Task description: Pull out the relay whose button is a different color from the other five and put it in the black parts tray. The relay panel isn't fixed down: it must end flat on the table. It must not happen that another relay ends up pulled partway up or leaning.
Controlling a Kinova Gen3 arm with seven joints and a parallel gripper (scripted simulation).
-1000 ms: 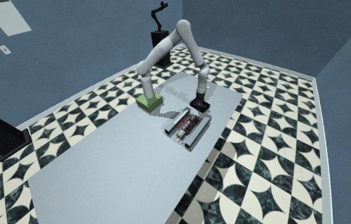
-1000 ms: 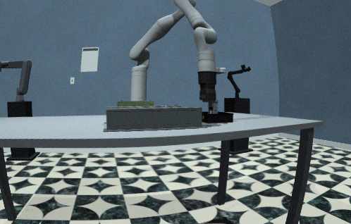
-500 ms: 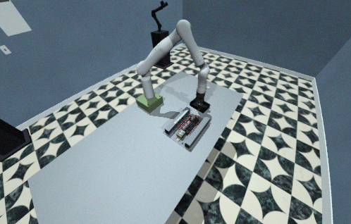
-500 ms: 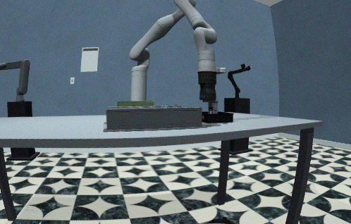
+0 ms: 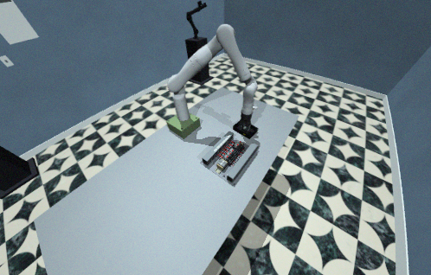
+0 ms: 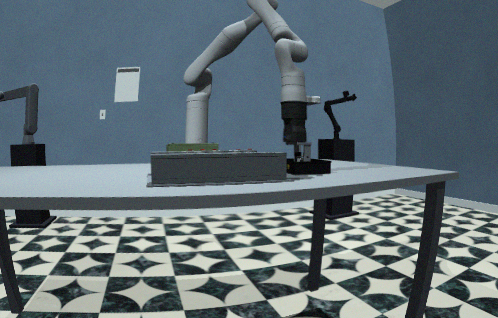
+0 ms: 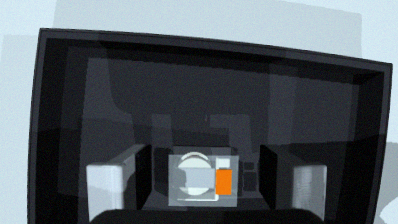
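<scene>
My hand is 1 cm above the K54 relay. Also, from my hand: black parts tray: 2 cm below; then K52 relay: 4 cm ahead, 18 cm to the right, 1 cm above; then K53 relay: 4 cm ahead, 21 cm to the right, 1 cm above.
</scene>
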